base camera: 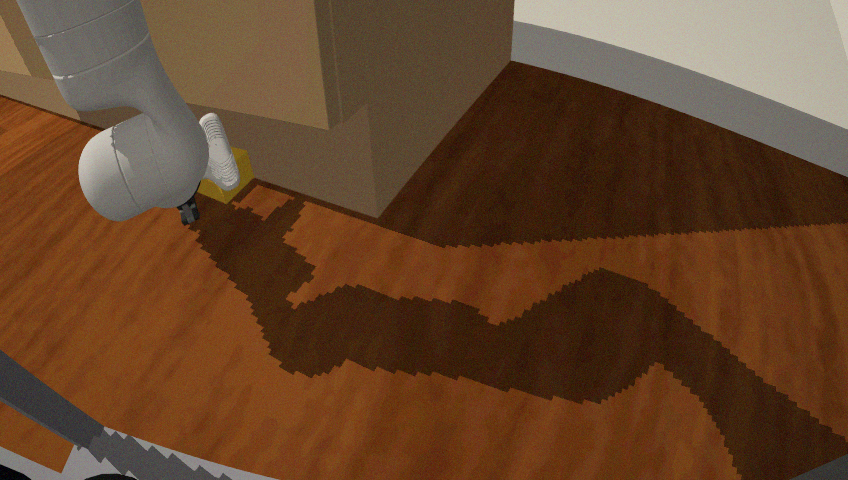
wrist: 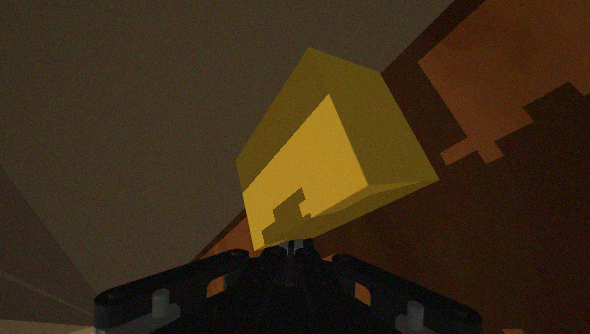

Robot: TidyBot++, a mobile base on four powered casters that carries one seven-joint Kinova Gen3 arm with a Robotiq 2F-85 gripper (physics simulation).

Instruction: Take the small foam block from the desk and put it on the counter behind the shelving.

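Note:
The yellow foam block shows low down at the foot of the tan cabinet, seemingly on the floor. In the base camera it is partly hidden behind the arm's wrist. My gripper is shut, its fingertips together at the block's near lower edge. They look in contact with it, but the block does not show between the fingers. In the base camera the arm hides the fingertips; a small dark part of the gripper shows below the wrist. The desk and the countertop do not show.
The tan cabinet stands behind the block and ends at a corner to its right. A pale wall with a grey baseboard runs beyond it. The arm's shadow lies across the wooden floor. Parts of my base show at the lower left.

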